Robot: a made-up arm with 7 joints.
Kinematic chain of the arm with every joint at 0, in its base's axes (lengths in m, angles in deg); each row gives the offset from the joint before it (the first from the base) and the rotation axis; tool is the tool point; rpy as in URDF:
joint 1: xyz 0.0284 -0.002 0.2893 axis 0 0.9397 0.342
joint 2: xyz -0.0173 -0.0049 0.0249 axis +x
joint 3: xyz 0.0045 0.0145 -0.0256 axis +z
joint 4: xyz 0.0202 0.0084 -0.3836 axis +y
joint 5: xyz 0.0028 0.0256 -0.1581 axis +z
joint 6: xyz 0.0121 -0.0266 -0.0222 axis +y
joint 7: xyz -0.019 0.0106 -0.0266 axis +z
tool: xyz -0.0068 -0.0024 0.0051 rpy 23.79 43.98 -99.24
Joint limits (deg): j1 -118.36..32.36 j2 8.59..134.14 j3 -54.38..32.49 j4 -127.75..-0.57 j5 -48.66..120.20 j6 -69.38..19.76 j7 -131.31..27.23
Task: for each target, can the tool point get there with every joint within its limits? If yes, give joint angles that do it. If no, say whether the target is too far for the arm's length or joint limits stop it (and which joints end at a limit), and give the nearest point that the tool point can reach.
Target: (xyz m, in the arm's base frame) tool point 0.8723 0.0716 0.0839
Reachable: no: too far | nearest point 0.6124 0.0500 0.1476 | short by 0.268 m
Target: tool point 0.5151 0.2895 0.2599
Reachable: yes | joints -59.44 41.79 3.18 -36.41 80.07 -16.54 -84.84
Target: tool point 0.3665 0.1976 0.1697
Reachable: yes | joints -32.04 25.30 20.73 -97.01 54.00 -13.52 14.93
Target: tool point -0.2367 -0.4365 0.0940
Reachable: no: joint limits stop it (at a limit: joint 1, joint 2, joint 3, joint 6, joint 7) | nearest point -0.0131 -0.1038 -0.0339 | short by 0.421 m
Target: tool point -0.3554 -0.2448 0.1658
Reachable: no: joint limits stop it (at a limit: joint 1, joint 2, joint 3, joint 4, joint 6, joint 7) | nearest point -0.0190 -0.0764 0.0031 | short by 0.410 m
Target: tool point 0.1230 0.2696 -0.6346
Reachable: no: too far | nearest point 0.0874 0.1681 -0.2862 | short by 0.365 m
